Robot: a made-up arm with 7 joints. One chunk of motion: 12 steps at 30 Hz.
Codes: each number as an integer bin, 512 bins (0 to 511) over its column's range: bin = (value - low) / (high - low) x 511, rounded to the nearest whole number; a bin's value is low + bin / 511 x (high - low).
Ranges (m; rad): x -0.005..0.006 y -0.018..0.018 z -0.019..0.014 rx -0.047..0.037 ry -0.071..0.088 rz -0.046..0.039
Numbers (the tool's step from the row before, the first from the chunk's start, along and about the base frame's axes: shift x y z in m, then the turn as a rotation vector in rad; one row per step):
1: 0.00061 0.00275 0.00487 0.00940 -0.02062 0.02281
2: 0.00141 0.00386 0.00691 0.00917 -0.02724 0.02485
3: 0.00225 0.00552 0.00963 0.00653 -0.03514 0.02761
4: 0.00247 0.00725 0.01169 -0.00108 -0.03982 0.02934
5: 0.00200 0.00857 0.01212 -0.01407 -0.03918 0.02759
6: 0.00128 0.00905 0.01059 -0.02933 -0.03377 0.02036
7: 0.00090 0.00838 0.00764 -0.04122 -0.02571 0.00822
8: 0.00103 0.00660 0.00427 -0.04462 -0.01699 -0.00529
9: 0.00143 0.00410 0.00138 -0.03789 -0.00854 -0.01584
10: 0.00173 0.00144 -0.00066 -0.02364 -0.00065 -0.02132
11: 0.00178 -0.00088 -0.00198 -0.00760 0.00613 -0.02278
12: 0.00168 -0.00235 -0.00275 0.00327 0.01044 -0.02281
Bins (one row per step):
1: 261 295 370 343 162 414
2: 298 310 401 342 141 426
3: 337 334 443 326 115 443
4: 347 358 475 279 100 453
5: 325 377 482 200 102 442
6: 292 384 458 107 120 399
7: 274 374 413 35 146 326
8: 280 349 360 14 174 245
9: 299 314 316 55 201 181
10: 313 276 284 142 226 148
11: 315 243 264 240 248 140
12: 310 222 252 306 262 139

